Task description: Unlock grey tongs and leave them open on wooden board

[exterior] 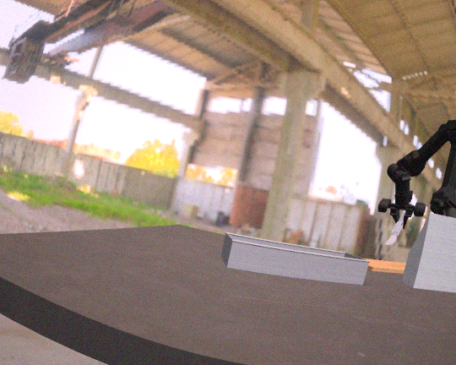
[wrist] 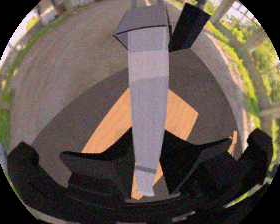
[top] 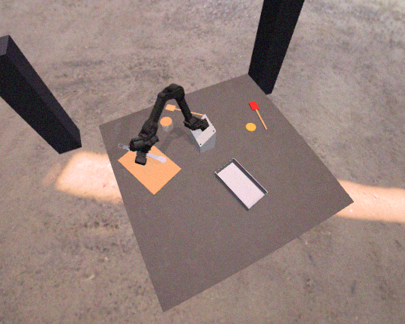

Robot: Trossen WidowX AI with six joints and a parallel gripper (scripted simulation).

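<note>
Now: gripper tip 1 cm short of the wooden board, 3 cm to the right of it and 14 cm above it. Also, from my gripper tip: yellow disc: 2 cm behind, 80 cm to the left, 14 cm below; then roasting tin: 36 cm ahead, 53 cm to the left, 12 cm below; then lidded jar: 25 cm behind, 24 cm to the left, 11 cm below.
</note>
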